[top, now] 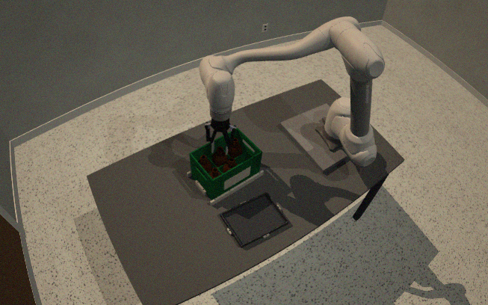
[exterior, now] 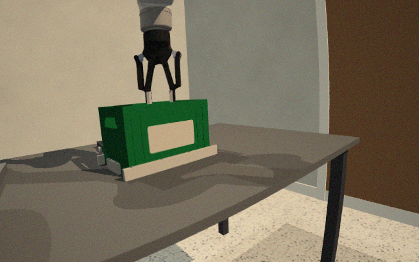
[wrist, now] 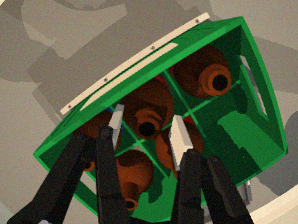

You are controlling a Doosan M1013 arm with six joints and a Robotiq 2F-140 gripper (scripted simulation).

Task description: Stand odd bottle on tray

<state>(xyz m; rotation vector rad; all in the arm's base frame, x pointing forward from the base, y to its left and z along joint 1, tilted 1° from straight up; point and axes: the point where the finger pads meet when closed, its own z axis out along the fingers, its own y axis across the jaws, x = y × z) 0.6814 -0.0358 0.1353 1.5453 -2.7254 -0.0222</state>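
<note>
Now: the crate 10 mm behind my hand, 40 mm to the left of it and 90 mm below it. From my hand the other things lie so: bottle: 60 mm ahead, 100 mm to the left, 90 mm below; black tray: 40 mm behind, 320 mm to the left, 160 mm below.
</note>
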